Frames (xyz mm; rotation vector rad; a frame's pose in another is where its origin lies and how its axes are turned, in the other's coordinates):
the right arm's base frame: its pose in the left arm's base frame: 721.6 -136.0 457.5 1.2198 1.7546 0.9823
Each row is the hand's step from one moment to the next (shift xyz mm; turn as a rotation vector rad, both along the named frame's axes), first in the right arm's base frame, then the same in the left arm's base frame.
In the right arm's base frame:
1: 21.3 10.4 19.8 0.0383 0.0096 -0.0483
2: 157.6 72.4 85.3 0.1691 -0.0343 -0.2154
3: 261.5 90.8 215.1 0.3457 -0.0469 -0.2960
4: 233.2 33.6 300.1 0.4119 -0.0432 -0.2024
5: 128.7 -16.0 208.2 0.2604 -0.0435 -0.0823
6: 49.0 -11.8 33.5 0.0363 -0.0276 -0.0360
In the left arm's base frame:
1: 16.3 26.1 -2.1 -0.0493 0.0311 0.0221
2: 64.2 182.2 5.1 -0.2476 0.1182 0.0296
3: 162.0 307.2 -47.9 -0.3680 0.2709 0.0227
4: 224.7 280.0 -129.3 -0.2988 0.3503 -0.0227
5: 149.7 153.0 -119.8 -0.1537 0.2249 -0.0475
6: 13.8 49.4 -32.1 -0.0513 0.0221 -0.0160

